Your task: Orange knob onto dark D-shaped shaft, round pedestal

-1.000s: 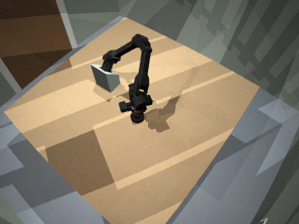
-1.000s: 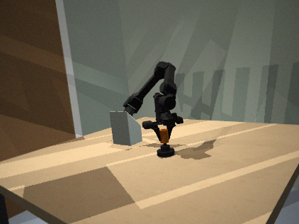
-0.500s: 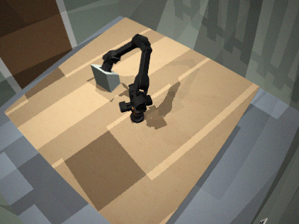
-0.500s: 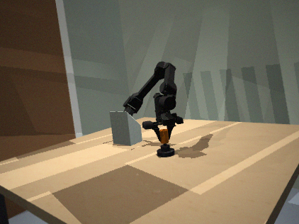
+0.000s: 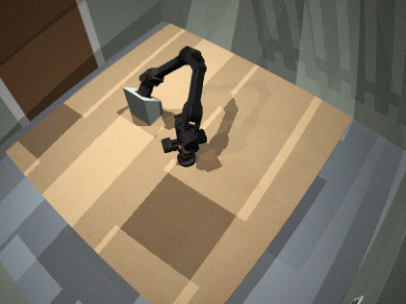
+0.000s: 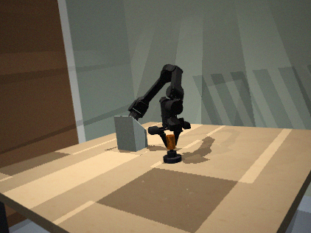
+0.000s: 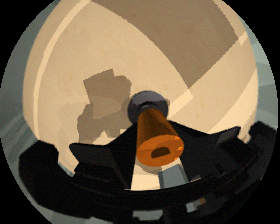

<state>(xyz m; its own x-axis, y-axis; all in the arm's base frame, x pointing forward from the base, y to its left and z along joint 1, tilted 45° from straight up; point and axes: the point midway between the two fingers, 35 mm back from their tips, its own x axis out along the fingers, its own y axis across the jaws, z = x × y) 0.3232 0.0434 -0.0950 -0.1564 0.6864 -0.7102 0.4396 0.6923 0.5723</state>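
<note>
Right now my gripper tip is 4 cm above the dark round pedestal. From my gripper tip the other things lie so: orange knob: 2 cm above.
</note>
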